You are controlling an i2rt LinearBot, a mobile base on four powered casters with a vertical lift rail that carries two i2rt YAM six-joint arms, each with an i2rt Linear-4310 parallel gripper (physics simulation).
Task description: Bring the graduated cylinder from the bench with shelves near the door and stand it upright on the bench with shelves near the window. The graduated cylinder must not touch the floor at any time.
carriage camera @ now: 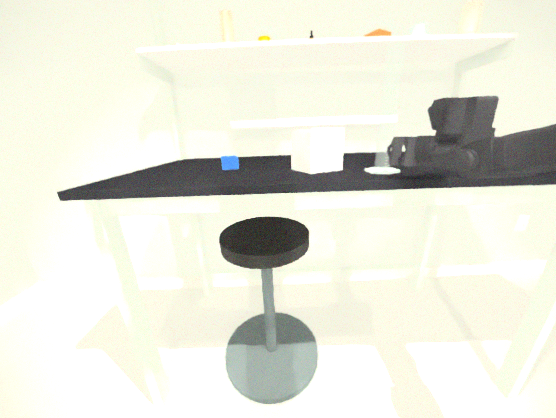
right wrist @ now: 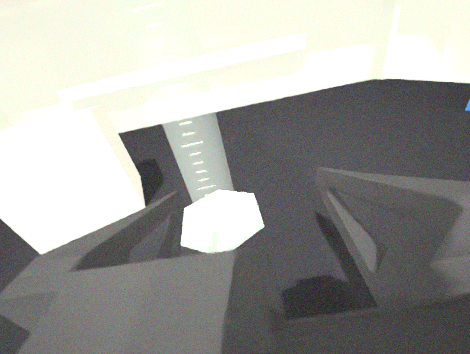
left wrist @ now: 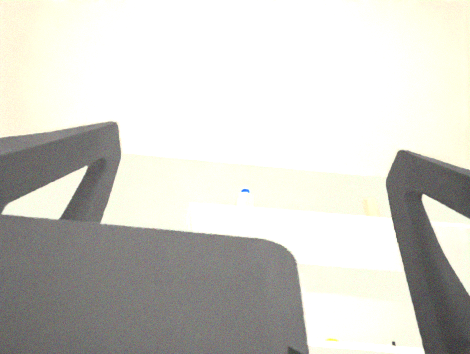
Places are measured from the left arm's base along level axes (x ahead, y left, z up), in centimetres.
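Pixels of known places: left gripper, fingertip midpoint: (left wrist: 256, 152); right gripper, fingertip midpoint: (carriage camera: 405, 149) (right wrist: 247, 187).
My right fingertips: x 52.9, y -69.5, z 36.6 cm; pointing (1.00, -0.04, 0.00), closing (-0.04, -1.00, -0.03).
For each thing: its middle in the pictures, then the offset to it from my right fingertips. Level surfaces: height alone.
- clear graduated cylinder, body centre: (right wrist: 162, 30) (carriage camera: 388, 110) dx +4.9, dy +3.3, dz +10.1 cm
- dark bench top, surface height: dz -6.7 cm
- white box, body centre: (right wrist: 75, 168) (carriage camera: 316, 149) dx +12.9, dy +21.6, dz -0.2 cm
- upper shelf, surface height: dz +37.1 cm
The clear graduated cylinder (carriage camera: 382, 160) (right wrist: 202, 160) stands upright on its pale base on the dark bench top (carriage camera: 145, 180) (right wrist: 300, 135), right of a white box in the carriage view. Its upper part fades into the bright background. My right gripper (carriage camera: 392, 151) (right wrist: 247, 187) is open and empty, low over the bench beside the cylinder. In the right wrist view the cylinder's base shows between the fingers, nearer the left finger in the picture. My left gripper (left wrist: 256, 152) is open and empty, raised and facing the wall and shelves.
The white box (carriage camera: 325, 150) (right wrist: 65, 185) stands close beside the cylinder. A blue block (carriage camera: 230, 162) (right wrist: 468, 105) lies farther along the bench. A black-topped stool (carriage camera: 264, 240) stands in front. An upper shelf (carriage camera: 320, 45) holds several small items, above a lower shelf (carriage camera: 315, 121).
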